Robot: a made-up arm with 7 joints. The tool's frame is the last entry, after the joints. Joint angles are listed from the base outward. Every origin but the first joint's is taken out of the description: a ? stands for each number. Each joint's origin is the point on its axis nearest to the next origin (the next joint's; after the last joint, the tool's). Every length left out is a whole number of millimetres.
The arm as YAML. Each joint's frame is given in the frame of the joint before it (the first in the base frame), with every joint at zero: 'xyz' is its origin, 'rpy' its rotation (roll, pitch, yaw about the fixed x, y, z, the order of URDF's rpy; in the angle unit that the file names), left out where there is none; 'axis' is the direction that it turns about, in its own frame. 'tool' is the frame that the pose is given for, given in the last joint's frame.
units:
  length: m
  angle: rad
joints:
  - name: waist
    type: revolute
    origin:
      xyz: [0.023, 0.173, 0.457]
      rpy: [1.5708, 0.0, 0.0]
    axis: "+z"
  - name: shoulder
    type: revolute
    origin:
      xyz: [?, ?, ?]
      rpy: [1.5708, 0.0, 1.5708]
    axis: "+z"
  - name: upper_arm
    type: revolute
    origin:
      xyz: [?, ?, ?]
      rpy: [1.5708, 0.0, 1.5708]
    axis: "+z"
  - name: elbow
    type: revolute
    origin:
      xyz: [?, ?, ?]
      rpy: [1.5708, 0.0, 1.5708]
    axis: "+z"
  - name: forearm
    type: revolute
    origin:
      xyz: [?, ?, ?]
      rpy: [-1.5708, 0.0, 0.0]
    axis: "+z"
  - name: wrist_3
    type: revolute
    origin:
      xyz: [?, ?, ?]
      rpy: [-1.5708, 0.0, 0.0]
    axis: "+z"
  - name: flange
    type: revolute
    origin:
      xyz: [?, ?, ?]
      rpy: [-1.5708, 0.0, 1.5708]
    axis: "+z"
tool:
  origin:
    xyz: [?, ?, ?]
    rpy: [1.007, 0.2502, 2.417]
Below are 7 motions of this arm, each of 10 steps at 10 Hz.
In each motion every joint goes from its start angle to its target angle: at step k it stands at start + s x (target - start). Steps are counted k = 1, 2, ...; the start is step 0. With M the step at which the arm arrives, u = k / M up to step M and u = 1 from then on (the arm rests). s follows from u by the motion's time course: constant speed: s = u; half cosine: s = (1 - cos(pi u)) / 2; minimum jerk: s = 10 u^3 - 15 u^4 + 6 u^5.
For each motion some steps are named. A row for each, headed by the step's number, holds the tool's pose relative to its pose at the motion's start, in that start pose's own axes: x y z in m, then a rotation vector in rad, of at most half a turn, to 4 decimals.
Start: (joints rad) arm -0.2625 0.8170 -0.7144 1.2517 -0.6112 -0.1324 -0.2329
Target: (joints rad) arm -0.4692 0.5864 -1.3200 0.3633 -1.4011 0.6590 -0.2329
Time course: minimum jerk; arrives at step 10
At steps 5, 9, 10:
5: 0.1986 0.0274 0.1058 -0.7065 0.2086 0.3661
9: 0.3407 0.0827 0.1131 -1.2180 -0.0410 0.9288
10: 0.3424 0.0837 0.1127 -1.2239 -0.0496 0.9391

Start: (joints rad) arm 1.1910 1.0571 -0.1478 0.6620 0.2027 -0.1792 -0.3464
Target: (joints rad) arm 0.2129 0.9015 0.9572 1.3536 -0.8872 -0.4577 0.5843
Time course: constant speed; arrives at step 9
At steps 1, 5, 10:
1: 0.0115 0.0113 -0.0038 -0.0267 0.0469 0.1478
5: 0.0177 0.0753 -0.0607 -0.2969 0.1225 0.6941
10: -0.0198 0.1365 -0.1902 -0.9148 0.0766 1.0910

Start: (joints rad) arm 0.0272 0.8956 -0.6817 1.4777 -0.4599 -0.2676 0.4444
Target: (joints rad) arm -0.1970 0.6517 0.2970 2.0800 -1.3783 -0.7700 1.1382
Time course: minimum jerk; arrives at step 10
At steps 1, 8, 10:
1: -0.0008 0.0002 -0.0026 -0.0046 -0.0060 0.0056
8: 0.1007 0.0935 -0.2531 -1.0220 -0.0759 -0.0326
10: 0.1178 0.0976 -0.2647 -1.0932 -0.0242 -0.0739

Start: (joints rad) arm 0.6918 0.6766 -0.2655 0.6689 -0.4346 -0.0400 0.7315
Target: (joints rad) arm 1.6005 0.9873 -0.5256 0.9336 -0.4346 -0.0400 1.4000
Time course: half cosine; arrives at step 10
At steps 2, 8, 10:
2: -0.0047 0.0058 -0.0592 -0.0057 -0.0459 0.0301
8: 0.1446 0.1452 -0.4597 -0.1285 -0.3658 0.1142
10: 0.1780 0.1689 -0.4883 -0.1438 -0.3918 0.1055

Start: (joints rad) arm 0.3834 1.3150 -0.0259 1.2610 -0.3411 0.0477 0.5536
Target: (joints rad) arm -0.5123 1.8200 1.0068 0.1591 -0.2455 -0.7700 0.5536
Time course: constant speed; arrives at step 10
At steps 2, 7, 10:
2: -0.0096 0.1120 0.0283 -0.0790 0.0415 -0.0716
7: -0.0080 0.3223 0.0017 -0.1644 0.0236 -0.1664
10: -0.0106 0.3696 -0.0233 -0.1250 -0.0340 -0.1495

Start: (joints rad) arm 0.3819 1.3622 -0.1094 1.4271 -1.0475 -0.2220 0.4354
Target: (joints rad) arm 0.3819 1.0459 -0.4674 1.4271 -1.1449 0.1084 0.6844
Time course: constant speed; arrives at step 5
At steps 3, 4, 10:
3: 0.0215 -0.1517 -0.0239 0.0516 0.1932 0.1323
4: 0.0309 -0.1994 -0.0417 0.0659 0.2462 0.1797
10: 0.0412 -0.2449 -0.0641 0.0790 0.2935 0.2279

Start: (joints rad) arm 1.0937 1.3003 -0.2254 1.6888 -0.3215 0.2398 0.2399
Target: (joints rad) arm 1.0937 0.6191 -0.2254 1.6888 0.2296 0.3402 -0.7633
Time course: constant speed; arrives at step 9
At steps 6, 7, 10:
6: 0.0602 -0.1533 0.0261 0.6721 0.0278 -0.6493
7: 0.0699 -0.1782 0.0232 0.7455 0.0618 -0.7780
10: 0.0891 -0.2266 0.0118 0.8516 0.1565 -1.0419

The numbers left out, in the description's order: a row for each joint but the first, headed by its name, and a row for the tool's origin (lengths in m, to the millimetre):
shoulder: 0.001 0.024 0.0
upper_arm: -0.352 0.023 0.0
elbow: -0.029 -0.008 0.0
forearm: 0.002 -0.358 0.0
wrist_3: -0.015 -0.006 0.0
flange: -0.012 0.019 0.0
tool: 0.017 0.022 0.0

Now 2 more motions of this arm.
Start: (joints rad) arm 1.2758 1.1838 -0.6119 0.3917 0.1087 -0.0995 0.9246
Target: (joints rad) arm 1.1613 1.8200 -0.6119 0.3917 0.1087 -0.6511 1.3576
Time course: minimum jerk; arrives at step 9
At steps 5, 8, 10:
5: 0.1000 0.2229 -0.1038 -0.2750 -0.0493 0.0165
8: 0.2081 0.3305 -0.1798 -0.5018 -0.0315 -0.0033
10: 0.2118 0.3332 -0.1821 -0.5091 -0.0303 -0.0043

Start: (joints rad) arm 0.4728 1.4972 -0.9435 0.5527 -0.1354 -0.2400 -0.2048
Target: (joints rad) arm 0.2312 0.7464 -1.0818 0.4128 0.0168 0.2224 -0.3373
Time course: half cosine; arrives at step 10
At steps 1, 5, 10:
1: 0.0058 -0.0113 0.0034 0.0018 0.0095 0.0028
5: 0.1580 -0.2129 0.0400 0.0035 0.1967 0.0773
10: 0.3782 -0.3674 0.0129 -0.0508 0.3822 0.1972

